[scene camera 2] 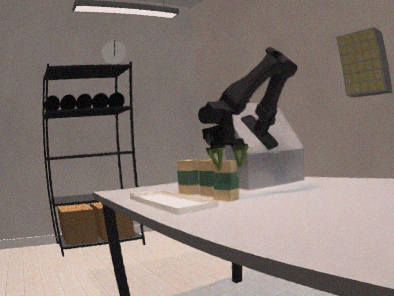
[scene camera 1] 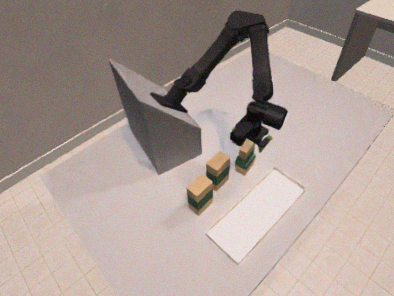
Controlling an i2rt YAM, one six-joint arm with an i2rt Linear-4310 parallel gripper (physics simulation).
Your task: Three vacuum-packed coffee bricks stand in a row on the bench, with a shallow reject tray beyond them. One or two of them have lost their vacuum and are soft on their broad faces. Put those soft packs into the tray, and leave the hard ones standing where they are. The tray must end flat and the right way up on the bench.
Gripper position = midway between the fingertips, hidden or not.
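I can see my gripper (scene camera 2: pixel 229 168), and there's a shallow white tray (scene camera 1: pixel 245 224) as well.
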